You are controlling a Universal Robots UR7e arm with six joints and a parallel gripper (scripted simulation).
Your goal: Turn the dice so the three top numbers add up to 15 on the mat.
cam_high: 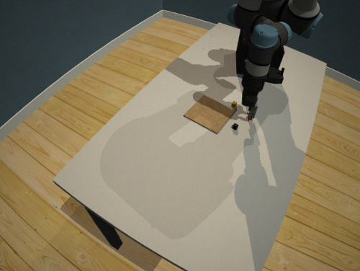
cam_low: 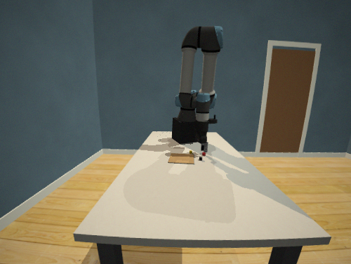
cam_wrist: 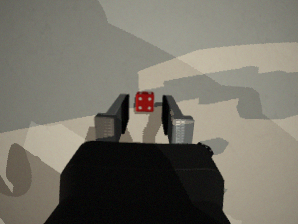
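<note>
My gripper is now 3 cm above the red die. Round my hand: black die (8 cm ahead, 3 cm to the right, 3 cm below); then yellow die (8 cm to the right, 3 cm below, 3 cm behind); then brown mat (14 cm to the right, 6 cm ahead, 4 cm below).
</note>
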